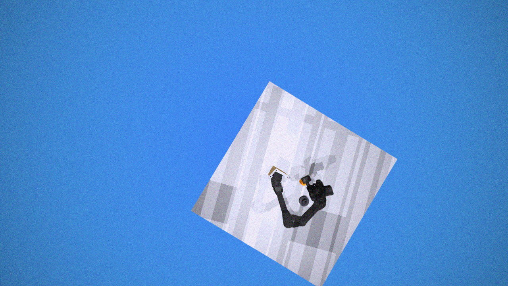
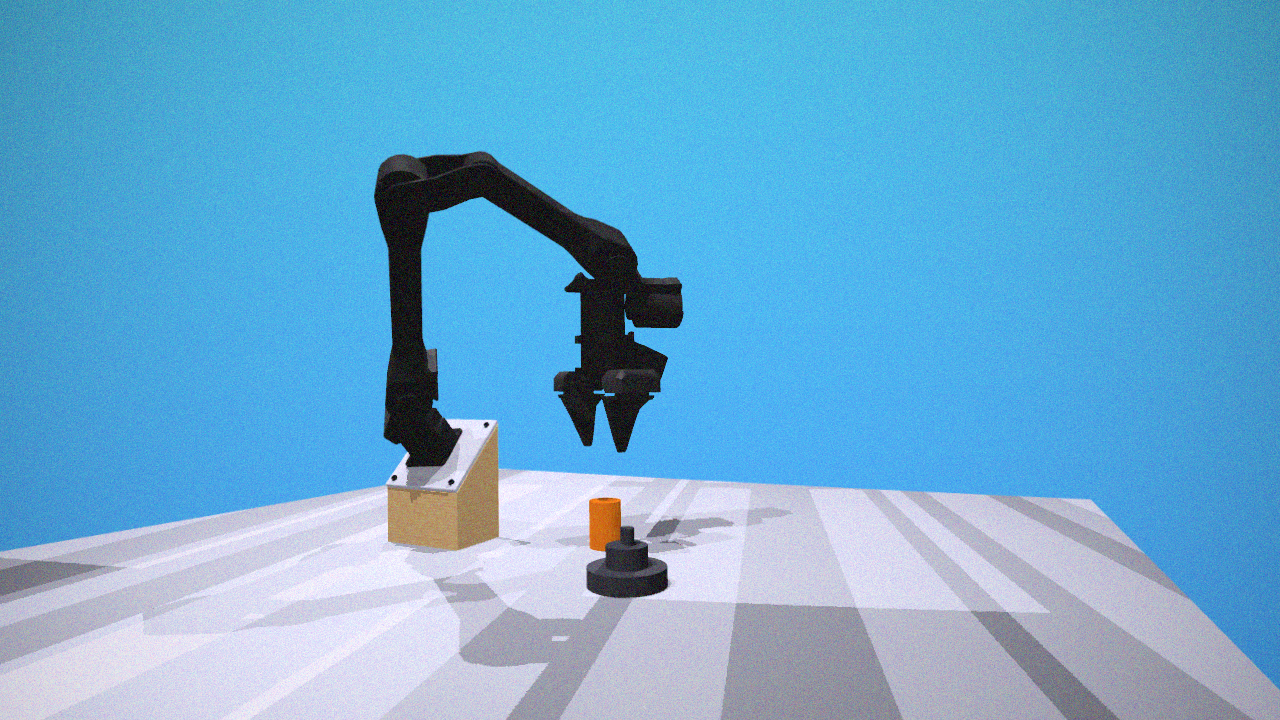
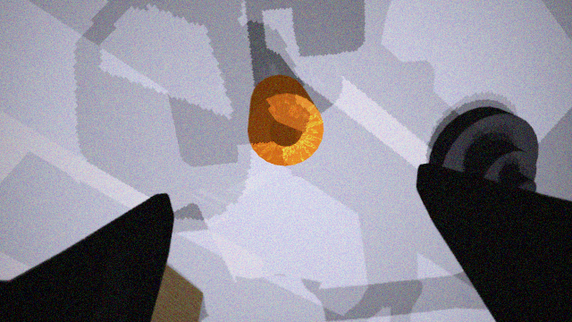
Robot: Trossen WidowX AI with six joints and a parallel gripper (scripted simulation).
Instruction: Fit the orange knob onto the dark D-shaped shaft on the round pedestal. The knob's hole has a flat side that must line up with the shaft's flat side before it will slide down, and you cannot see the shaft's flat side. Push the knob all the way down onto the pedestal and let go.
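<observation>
Now: gripper tip 90 mm above the orange knob. Also, from my gripper tip: pedestal (140 mm to the right, 90 mm below, 90 mm ahead).
</observation>
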